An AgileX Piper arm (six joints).
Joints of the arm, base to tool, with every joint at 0 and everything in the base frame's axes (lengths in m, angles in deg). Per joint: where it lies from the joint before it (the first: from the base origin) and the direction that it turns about. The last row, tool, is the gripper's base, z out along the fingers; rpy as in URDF.
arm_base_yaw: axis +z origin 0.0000 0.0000 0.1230
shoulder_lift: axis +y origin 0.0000 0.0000 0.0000
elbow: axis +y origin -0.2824 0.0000 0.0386
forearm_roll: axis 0.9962 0 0.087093 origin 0.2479 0.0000 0.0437
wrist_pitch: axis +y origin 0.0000 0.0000 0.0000
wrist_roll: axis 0.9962 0 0.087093 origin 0.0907 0.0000 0.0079
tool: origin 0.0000 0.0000 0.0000 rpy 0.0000 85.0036 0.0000
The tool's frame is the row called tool.
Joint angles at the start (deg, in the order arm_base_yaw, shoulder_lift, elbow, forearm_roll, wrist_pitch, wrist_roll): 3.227, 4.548, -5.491, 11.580, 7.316, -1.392
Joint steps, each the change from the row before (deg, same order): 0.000, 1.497, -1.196, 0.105, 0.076, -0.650; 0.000, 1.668, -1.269, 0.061, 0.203, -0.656; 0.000, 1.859, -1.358, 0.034, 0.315, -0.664; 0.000, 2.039, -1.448, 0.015, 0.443, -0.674; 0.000, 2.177, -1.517, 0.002, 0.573, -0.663; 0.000, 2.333, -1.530, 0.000, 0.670, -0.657; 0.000, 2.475, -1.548, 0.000, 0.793, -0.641
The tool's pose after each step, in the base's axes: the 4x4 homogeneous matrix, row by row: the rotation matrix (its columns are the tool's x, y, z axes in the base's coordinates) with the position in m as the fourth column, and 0 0 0 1 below. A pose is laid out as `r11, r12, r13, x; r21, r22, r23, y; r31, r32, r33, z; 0, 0, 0, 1`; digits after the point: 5 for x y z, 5 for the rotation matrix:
-0.04117, -0.07651, 0.99622, 0.06137; 0.16377, 0.98306, 0.08227, 0.00584; -0.98564, 0.16654, -0.02795, 0.23503; 0, 0, 0, 1
-0.05076, -0.07615, 0.99580, 0.06375; 0.15286, 0.98475, 0.08309, 0.00605; -0.98694, 0.15644, -0.03835, 0.24038; 0, 0, 0, 1
-0.06401, -0.07583, 0.99506, 0.06667; 0.14108, 0.98641, 0.08424, 0.00633; -0.98793, 0.14577, -0.05244, 0.24580; 0, 0, 0, 1
-0.08098, -0.07575, 0.99383, 0.07018; 0.12849, 0.98799, 0.08578, 0.00667; -0.98840, 0.13464, -0.07028, 0.25124; 0, 0, 0, 1
-0.10137, -0.07608, 0.99194, 0.07423; 0.11558, 0.98942, 0.08770, 0.00708; -0.98811, 0.12353, -0.09151, 0.25659; 0, 0, 0, 1
-0.12585, -0.07675, 0.98908, 0.07895; 0.10241, 0.99067, 0.08990, 0.00756; -0.98675, 0.11261, -0.11682, 0.26149; 0, 0, 0, 1
-0.15450, -0.07793, 0.98491, 0.08430; 0.08917, 0.99172, 0.09246, 0.00812; -0.98396, 0.10211, -0.14627, 0.26592; 0, 0, 0, 1

